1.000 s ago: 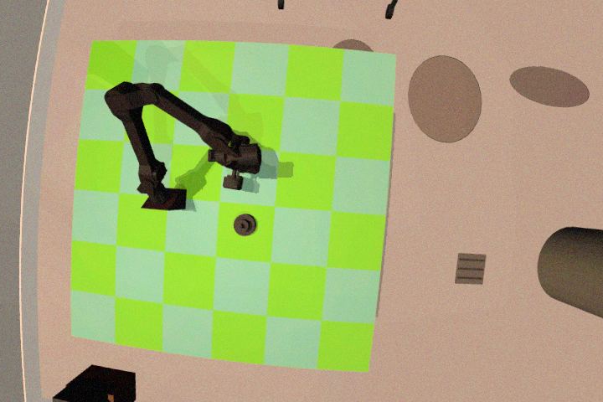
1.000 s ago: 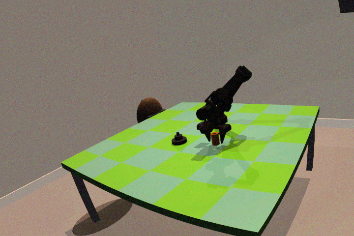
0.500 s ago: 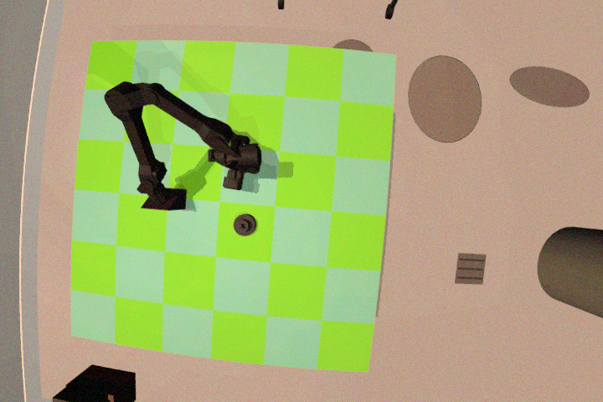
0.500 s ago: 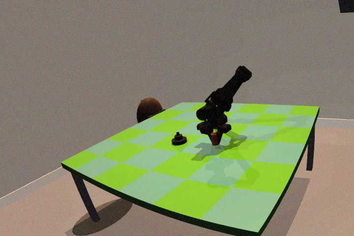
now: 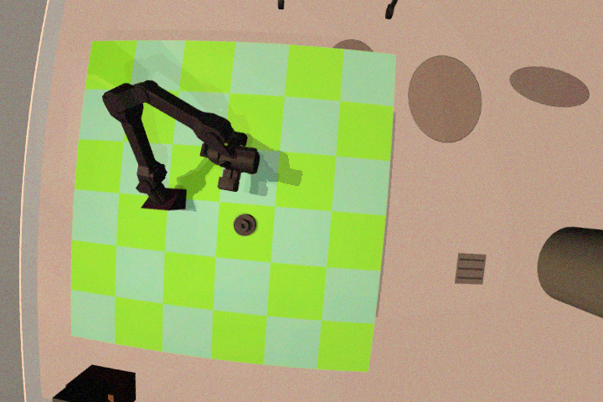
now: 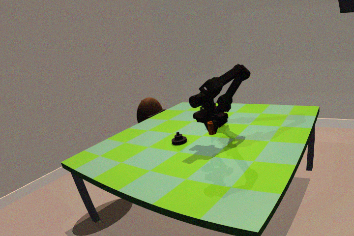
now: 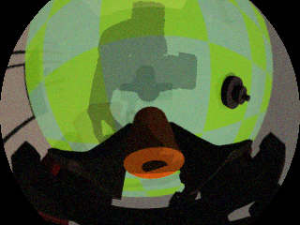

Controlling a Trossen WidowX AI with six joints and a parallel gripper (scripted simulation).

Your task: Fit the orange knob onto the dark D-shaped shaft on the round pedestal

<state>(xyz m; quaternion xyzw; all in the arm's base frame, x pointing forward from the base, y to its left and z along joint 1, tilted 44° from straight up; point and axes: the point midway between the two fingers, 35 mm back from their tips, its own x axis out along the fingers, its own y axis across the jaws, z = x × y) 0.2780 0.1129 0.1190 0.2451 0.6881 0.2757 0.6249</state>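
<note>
My gripper tip is now 210 mm to the left of the dark round pedestal, 40 mm short of it and 40 mm above it. Round my gripper tip: orange knob: 20 mm above.
</note>
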